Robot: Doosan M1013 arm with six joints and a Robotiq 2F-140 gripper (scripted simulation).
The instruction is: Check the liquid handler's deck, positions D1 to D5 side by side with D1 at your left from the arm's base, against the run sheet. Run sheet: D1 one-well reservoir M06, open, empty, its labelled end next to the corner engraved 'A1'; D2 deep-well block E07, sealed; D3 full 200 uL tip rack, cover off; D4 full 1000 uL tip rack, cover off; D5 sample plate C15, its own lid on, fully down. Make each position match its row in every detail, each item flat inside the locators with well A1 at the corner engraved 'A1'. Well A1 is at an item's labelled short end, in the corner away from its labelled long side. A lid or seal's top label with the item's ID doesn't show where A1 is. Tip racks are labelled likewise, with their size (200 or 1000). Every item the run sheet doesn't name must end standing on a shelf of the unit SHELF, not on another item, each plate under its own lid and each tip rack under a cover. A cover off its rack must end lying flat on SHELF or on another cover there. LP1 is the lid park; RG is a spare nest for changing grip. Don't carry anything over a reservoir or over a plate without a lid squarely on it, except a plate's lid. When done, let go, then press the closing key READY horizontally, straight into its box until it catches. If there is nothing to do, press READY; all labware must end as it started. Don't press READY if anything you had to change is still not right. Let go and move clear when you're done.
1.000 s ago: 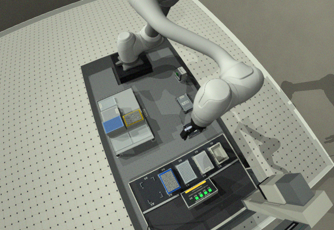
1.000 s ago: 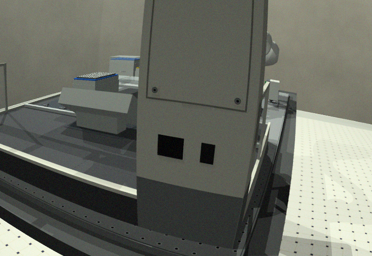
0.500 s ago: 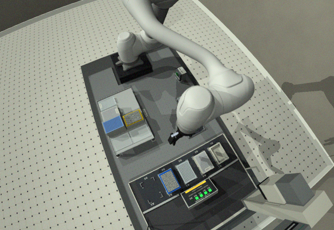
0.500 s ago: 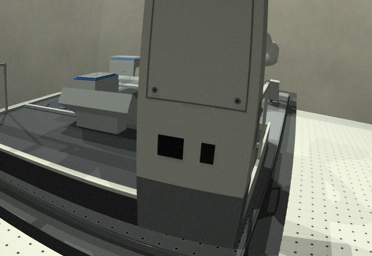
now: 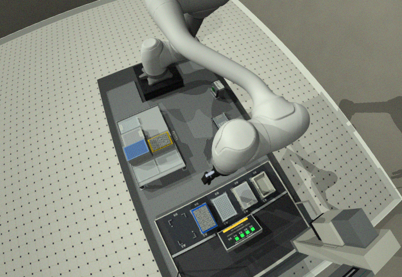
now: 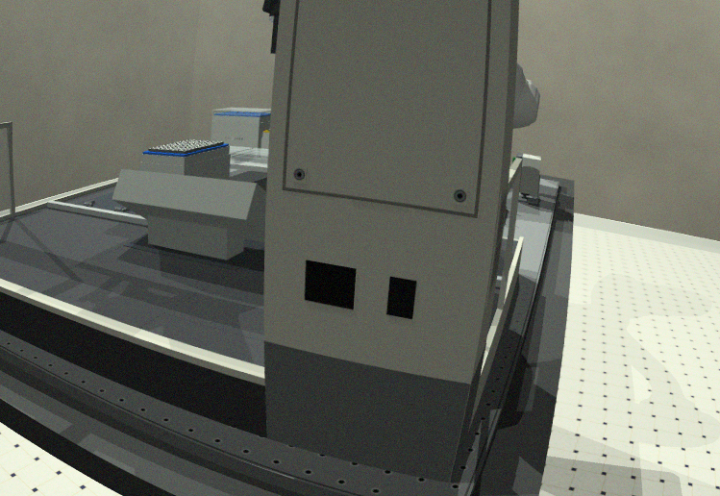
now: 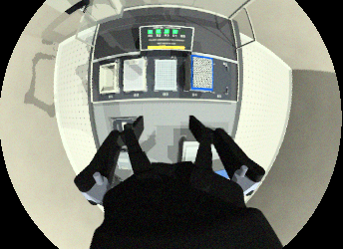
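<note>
My hand is 26 cm above the white well plate, 13 cm short of it and 1 cm to the left of it. Also, from my hand: one-well reservoir: 25 cm below, 24 cm to the left, 13 cm ahead; sealed deep-well block: 24 cm below, 13 cm ahead, 12 cm to the left; blue-rimmed tip rack: 20 cm below, 13 cm ahead, 12 cm to the right.
</note>
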